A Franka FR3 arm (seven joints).
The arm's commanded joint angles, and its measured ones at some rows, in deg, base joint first. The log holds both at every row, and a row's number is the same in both.
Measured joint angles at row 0:
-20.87 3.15 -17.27 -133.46 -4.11 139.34 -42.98
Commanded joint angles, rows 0 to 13:
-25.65 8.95 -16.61 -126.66 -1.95 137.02 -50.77
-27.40 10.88 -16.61 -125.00 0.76 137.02 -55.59
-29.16 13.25 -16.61 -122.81 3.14 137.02 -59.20
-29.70 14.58 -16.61 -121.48 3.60 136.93 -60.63
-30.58 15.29 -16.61 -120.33 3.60 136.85 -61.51
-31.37 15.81 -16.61 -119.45 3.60 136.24 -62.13
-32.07 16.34 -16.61 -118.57 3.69 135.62 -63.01
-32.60 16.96 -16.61 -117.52 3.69 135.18 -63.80
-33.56 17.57 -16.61 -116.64 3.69 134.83 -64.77
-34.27 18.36 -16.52 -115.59 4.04 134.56 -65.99
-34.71 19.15 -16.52 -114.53 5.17 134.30 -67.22
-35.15 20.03 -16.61 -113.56 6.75 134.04 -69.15
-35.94 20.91 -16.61 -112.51 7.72 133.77 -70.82
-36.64 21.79 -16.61 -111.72 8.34 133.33 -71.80
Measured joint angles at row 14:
-33.98 17.40 -17.28 -116.40 5.02 135.94 -67.08
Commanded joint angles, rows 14 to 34:
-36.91 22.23 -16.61 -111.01 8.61 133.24 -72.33
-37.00 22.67 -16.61 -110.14 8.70 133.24 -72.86
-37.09 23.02 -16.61 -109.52 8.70 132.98 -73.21
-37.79 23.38 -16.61 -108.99 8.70 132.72 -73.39
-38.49 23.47 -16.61 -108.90 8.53 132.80 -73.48
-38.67 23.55 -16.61 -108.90 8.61 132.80 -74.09
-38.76 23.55 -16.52 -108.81 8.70 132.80 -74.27
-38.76 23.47 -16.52 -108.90 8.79 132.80 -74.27
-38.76 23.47 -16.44 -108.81 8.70 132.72 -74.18
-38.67 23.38 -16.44 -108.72 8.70 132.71 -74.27
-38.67 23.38 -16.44 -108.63 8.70 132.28 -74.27
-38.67 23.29 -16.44 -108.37 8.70 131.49 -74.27
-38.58 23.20 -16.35 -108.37 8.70 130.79 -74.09
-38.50 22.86 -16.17 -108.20 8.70 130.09 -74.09
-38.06 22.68 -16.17 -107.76 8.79 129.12 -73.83
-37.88 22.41 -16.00 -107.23 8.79 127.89 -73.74
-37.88 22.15 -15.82 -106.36 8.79 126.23 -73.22
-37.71 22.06 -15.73 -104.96 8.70 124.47 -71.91
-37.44 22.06 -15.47 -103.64 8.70 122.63 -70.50
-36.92 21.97 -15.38 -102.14 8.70 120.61 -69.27
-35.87 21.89 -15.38 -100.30 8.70 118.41 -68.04
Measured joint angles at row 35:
-37.14 21.87 -15.98 -105.52 7.70 124.94 -71.30
